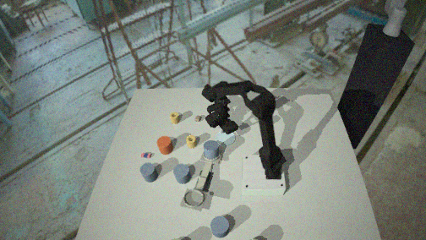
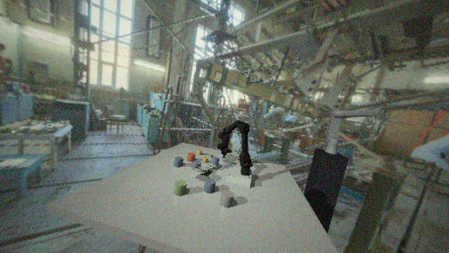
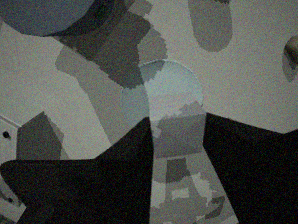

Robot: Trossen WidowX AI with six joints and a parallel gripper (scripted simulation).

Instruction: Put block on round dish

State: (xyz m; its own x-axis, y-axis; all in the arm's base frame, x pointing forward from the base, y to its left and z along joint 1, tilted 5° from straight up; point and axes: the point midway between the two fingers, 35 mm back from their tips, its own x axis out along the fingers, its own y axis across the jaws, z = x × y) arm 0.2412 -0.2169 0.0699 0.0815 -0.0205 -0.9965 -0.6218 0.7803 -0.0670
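Right now the pale round dish is 70 mm below my gripper tip, 10 mm to the right of it and 10 mm behind it. The rest, counted from my gripper tip: eraser (380 mm ahead, 150 mm to the left, 70 mm below); grey block (10 mm above); orange cylinder (280 mm ahead, 70 mm to the left, 40 mm below).
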